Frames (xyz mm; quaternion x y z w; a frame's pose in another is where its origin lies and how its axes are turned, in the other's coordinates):
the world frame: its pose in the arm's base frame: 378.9 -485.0 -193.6 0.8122 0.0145 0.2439 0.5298
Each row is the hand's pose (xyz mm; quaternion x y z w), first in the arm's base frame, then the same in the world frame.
Working: the arm's base frame: its pose in the world frame: -123.2 44.4 -631.8 -0.8122 -0.0145 -0.2439 0.5298

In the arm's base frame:
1: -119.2 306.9 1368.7 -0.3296 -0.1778 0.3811 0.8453
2: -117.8 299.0 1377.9 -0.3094 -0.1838 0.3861 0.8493
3: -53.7 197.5 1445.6 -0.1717 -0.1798 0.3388 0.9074
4: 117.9 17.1 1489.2 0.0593 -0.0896 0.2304 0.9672
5: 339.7 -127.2 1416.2 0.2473 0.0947 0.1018 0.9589
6: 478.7 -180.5 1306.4 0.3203 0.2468 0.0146 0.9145
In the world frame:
1: 379.6 1125.5 -1380.3 -0.9100 0.2835 0.1354 0.2705
2: 382.1 1136.6 -1375.9 -0.9042 0.2794 0.1422 0.2902
3: 435.7 1224.7 -1284.6 -0.8767 0.2086 0.1017 0.4213
4: 552.6 1301.3 -1073.9 -0.7793 0.1112 -0.0402 0.6154
5: 679.4 1249.1 -836.1 -0.6262 0.0586 -0.2533 0.7351
6: 745.0 1144.6 -698.3 -0.5131 0.0512 -0.4111 0.7518

